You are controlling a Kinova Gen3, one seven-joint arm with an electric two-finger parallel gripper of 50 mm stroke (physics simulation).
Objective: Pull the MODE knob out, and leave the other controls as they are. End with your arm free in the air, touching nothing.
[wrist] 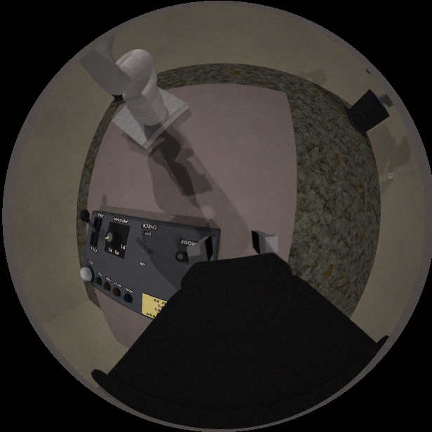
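The MODE knob point(181, 256) is a small dark round knob near the right end of a dark grey control panel point(167, 237), below its MODE label. My gripper point(231, 241) is open, with nothing between its fingers. Its left fingertip shows close beside the MODE knob and overlaps the panel's right end in the view; its right fingertip lies beyond the panel over the pinkish table top. The gripper appears to hang above the panel, but its height is hard to tell. The black gripper body hides the panel's lower right part.
The panel also bears a PROGRAM dial point(114, 237), a black-knobbed lever point(85, 215), a CHECK switch point(145, 246), a white round knob point(86, 273), several small dark buttons and a yellow label point(154, 305). The arm's white base point(150, 135) stands beyond. A black box point(368, 111) is at far right.
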